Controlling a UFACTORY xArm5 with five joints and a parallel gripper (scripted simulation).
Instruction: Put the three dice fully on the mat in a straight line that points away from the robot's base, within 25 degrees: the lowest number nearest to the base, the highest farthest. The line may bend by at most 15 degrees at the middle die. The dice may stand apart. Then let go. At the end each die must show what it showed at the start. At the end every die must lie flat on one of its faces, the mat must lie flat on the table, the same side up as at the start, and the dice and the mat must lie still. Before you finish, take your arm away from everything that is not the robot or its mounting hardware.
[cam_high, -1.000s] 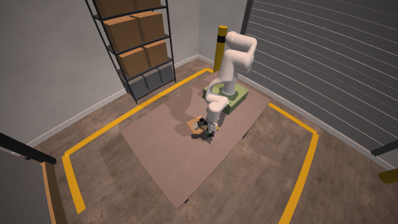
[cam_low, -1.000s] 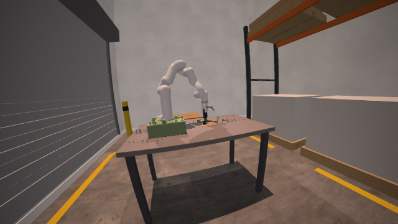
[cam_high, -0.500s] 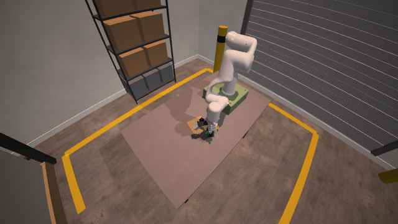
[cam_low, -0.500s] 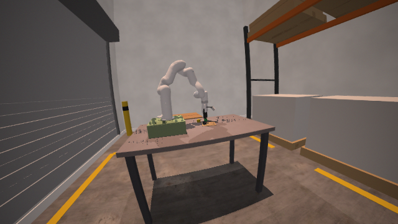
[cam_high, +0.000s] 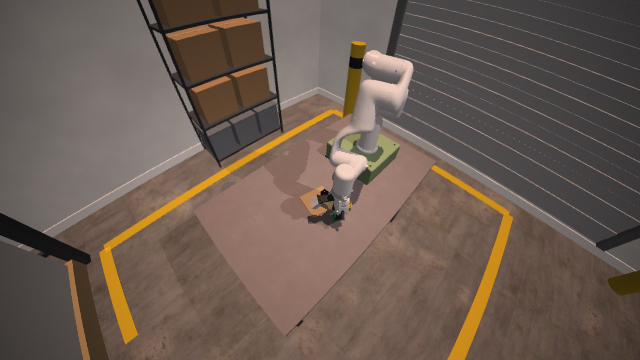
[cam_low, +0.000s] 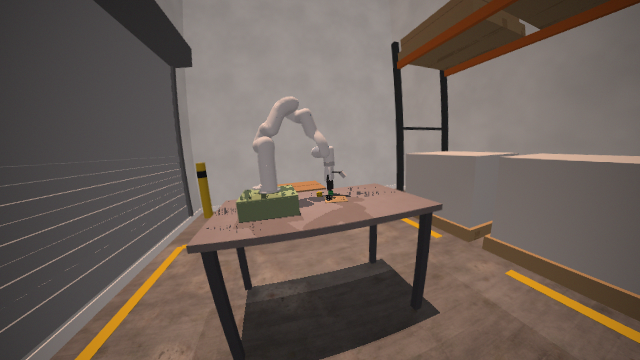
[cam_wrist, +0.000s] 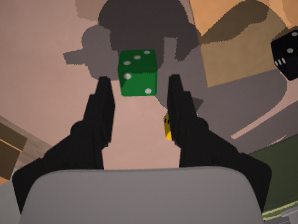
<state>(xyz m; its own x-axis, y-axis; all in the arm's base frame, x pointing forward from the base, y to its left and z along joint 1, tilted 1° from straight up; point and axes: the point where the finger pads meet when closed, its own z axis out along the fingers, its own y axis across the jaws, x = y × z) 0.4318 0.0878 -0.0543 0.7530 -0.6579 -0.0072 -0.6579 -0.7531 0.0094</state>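
My hand is 40 mm above the green die. The rest, counted from my hand: orange mat 30 mm behind, 120 mm to the right, 50 mm below; then black die 70 mm behind, 120 mm to the right, 40 mm below; then yellow die 80 mm behind, 10 mm to the left, 40 mm below.
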